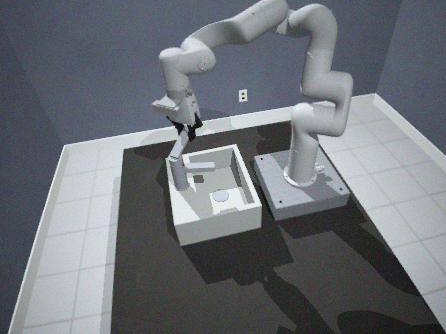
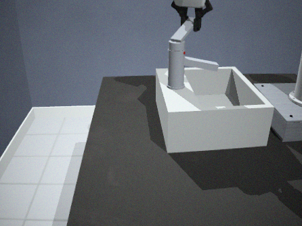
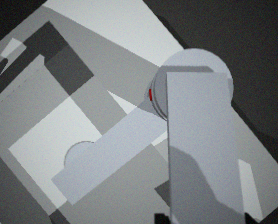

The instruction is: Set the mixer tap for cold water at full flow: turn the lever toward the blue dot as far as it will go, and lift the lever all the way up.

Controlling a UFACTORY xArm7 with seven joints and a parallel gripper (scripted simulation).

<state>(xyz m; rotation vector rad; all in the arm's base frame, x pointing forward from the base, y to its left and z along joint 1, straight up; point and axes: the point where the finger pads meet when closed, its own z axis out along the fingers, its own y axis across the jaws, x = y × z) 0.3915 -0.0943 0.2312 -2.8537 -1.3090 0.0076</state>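
Right now my hand is 20 mm short of the flat lever, 30 mm to the right of it and 10 mm above it. The rest, counted from my hand: white sink basin (60 mm behind, 60 mm to the left, 270 mm below); then grey mixer tap (30 mm ahead, 40 mm to the left, 70 mm below).
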